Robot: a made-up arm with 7 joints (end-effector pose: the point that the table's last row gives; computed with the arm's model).
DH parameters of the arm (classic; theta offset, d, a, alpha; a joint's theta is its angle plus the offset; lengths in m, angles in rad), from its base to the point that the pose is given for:
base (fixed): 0.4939 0 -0.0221 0
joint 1: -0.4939 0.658 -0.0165 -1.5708
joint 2: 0 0.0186 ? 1.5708
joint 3: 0 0.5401 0.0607 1.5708
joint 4: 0 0.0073 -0.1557 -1.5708
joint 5: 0 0.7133 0.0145 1.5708
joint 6: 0 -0.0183 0.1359 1.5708
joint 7: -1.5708 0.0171 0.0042 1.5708
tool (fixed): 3.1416 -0.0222 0 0
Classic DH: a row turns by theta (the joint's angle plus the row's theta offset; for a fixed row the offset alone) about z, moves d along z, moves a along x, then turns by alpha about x.
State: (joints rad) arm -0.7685 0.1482 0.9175 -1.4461 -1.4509 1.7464 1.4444
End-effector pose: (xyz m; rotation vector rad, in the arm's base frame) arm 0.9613 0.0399 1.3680 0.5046 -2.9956 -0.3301
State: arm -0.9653 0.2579 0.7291 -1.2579 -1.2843 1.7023 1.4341
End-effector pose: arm 0.9254 -0.3994 1.4116 0.1261 2.9980 0.6580
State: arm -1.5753 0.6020 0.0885 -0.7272 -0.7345 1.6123 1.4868
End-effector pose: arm 0.0134 -1.1657 1.3961 1.4356 1.8522 0.6490
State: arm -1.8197 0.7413 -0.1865 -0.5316 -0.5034 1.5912 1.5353
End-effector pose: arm -0.3833 -1.1341 1.3858 1.6804 1.4376 0.3805
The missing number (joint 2, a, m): 0.0214
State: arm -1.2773 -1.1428 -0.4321 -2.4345 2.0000 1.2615 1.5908
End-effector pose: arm -0.1705 -0.3347 1.3250 -0.9100 -0.3910 1.8603
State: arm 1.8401 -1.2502 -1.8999 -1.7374 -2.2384 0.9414 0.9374
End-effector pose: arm 0.9576 -0.4956 0.5042 -0.2967 -1.8401 -0.5620
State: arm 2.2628 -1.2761 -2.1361 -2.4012 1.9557 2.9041 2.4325
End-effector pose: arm 0.4787 0.1488 0.2767 2.7162 -0.2420 0.1758
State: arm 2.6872 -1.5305 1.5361 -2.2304 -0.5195 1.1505 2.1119
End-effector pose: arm -0.2579 -0.7622 0.7606 -2.5510 -0.2023 0.9959
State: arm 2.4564 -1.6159 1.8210 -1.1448 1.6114 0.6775 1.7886
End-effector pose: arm 0.3347 -1.1735 0.3388 2.0031 0.0568 1.6729
